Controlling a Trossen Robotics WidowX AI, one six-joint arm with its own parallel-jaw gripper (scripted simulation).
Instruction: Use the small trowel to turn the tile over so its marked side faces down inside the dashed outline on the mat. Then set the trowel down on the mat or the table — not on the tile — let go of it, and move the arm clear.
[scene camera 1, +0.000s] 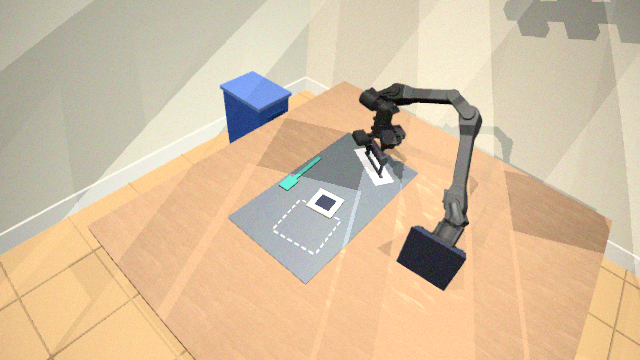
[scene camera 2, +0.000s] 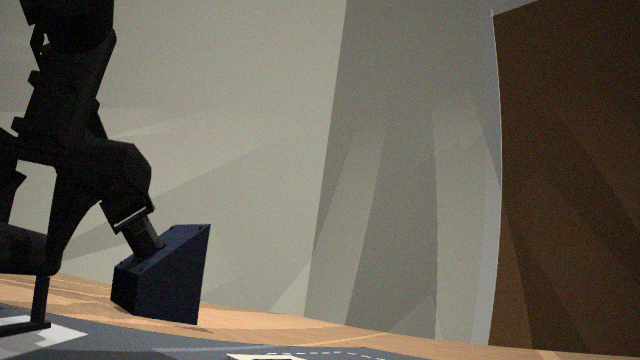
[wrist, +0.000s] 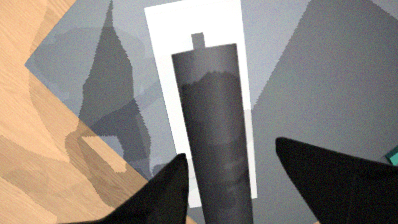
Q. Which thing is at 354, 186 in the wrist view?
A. My gripper.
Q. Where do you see my gripper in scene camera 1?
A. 374, 152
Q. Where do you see my gripper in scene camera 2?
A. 22, 258
